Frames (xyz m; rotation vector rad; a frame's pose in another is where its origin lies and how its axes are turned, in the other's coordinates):
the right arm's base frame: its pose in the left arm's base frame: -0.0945 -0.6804 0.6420 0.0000 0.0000 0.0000
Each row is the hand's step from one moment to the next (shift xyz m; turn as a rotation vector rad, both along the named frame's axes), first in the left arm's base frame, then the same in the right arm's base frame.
Working: the left arm's base frame: its pose in the right arm's base frame: 0.0945 0.6804 -0.6420 0.0000 0.0000 0.0000

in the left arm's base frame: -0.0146 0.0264 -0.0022 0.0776 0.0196 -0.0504
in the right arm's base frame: -0.0146 0.0264 -0.0022 0.0776 0.0196 -0.0504
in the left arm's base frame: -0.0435 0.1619 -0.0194 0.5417 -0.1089 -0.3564
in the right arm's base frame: -0.0435 0.1619 -0.0194 0.5417 -0.1089 -0.3564
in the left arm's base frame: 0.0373 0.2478 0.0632 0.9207 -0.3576 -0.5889
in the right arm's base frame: 0.0373 0.2478 0.0632 0.9207 -0.3576 -0.5889
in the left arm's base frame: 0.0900 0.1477 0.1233 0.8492 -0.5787 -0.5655
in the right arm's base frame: 0.0900 0.1477 0.1233 0.8492 -0.5787 -0.5655
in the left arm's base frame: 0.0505 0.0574 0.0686 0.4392 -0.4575 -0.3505
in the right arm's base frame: 0.0505 0.0574 0.0686 0.4392 -0.4575 -0.3505
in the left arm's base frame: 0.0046 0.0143 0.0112 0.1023 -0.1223 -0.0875
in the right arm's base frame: 0.0046 0.0143 0.0112 0.1023 -0.1223 -0.0875
